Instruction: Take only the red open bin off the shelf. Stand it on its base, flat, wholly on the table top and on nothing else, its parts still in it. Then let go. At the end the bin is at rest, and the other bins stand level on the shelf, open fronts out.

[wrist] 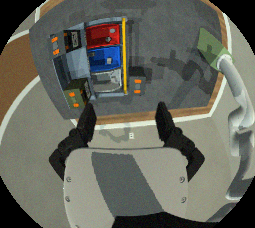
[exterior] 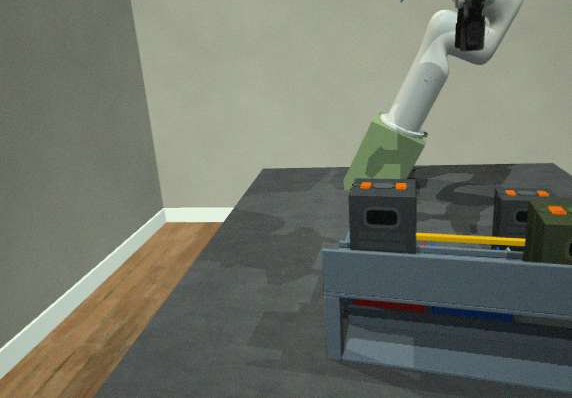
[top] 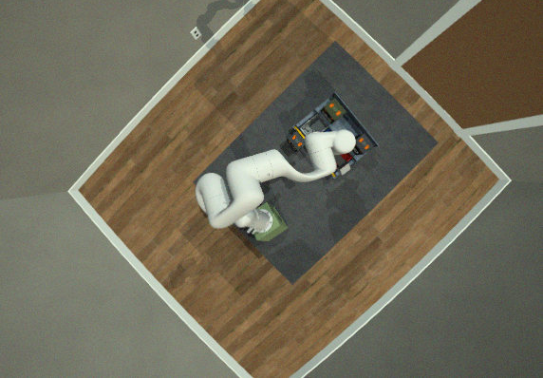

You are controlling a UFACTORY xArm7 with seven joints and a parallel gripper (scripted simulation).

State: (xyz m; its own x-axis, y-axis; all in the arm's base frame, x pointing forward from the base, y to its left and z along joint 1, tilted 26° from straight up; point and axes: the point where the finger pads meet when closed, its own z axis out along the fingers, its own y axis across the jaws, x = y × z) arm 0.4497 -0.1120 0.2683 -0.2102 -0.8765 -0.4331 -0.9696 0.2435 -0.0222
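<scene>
My hand is 33 cm above the yellow bar. The rest, counted from my hand: grey bin: 13 cm ahead, 9 cm to the left, 35 cm below; then olive box: 22 cm ahead, 7 cm to the left, 24 cm below; then blue bin: 11 cm ahead, 2 cm to the right, 35 cm below.
</scene>
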